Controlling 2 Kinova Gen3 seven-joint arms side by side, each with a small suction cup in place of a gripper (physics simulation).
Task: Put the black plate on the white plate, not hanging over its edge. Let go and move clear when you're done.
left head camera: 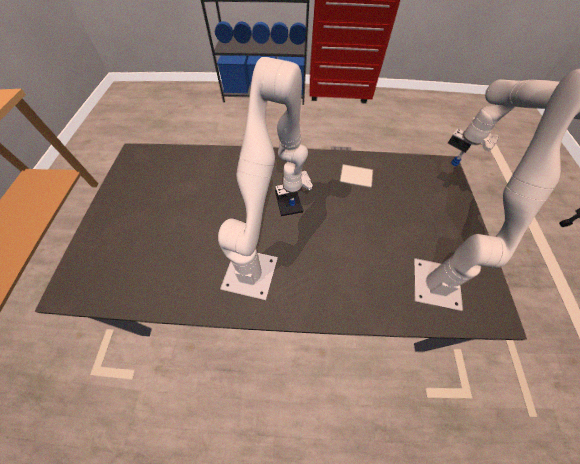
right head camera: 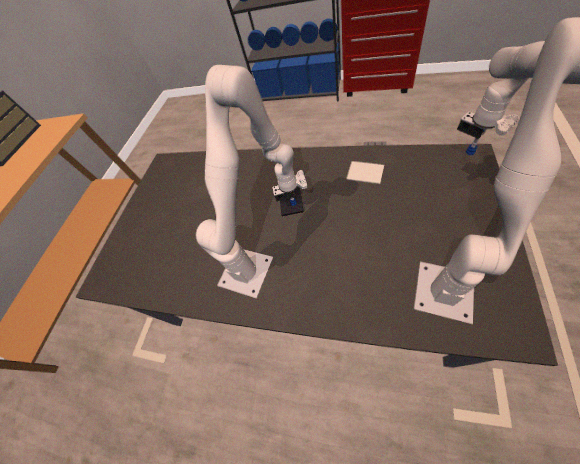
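Pixels of known places: left end effector, tool point: (left head camera: 292, 204) (right head camera: 293, 204); right end effector, tool point: (left head camera: 454, 163) (right head camera: 470, 152); left arm's base, origin of the base link: (left head camera: 249, 272) (right head camera: 245, 271); right arm's base, origin of the base link: (left head camera: 437, 283) (right head camera: 444, 290).
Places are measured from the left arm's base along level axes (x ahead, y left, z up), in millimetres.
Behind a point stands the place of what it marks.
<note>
The black plate (left head camera: 290, 210) @[x 316, y -89, z 14 mm] (right head camera: 291, 210) @[x 316, y -92, z 15 mm] lies flat on the dark table, left of the white plate (left head camera: 356, 175) @[x 602, y -356, z 6 mm] (right head camera: 366, 172) @[x 599, y -363, z 6 mm], and apart from it. The white plate lies flat near the table's back edge with its top bare. My left gripper (left head camera: 292, 202) (right head camera: 293, 202), a blue suction cup, is down at the black plate's upper face, about over its middle. Whether suction holds the plate does not show. The wrist hides the plate's back edge. My right gripper (left head camera: 455, 162) (right head camera: 471, 149) hangs in the air near the table's back right corner, with nothing on its cup.
The dark table (left head camera: 165, 225) @[x 124, y 427, z 0 mm] (right head camera: 175, 235) @[x 72, y 418, z 0 mm] bears both arm bases. Behind it stand a rack with blue discs and boxes, and a red drawer cabinet (left head camera: 350, 60) (right head camera: 381, 55). An orange bench (left head camera: 35, 215) (right head camera: 65, 270) stands at the left.
</note>
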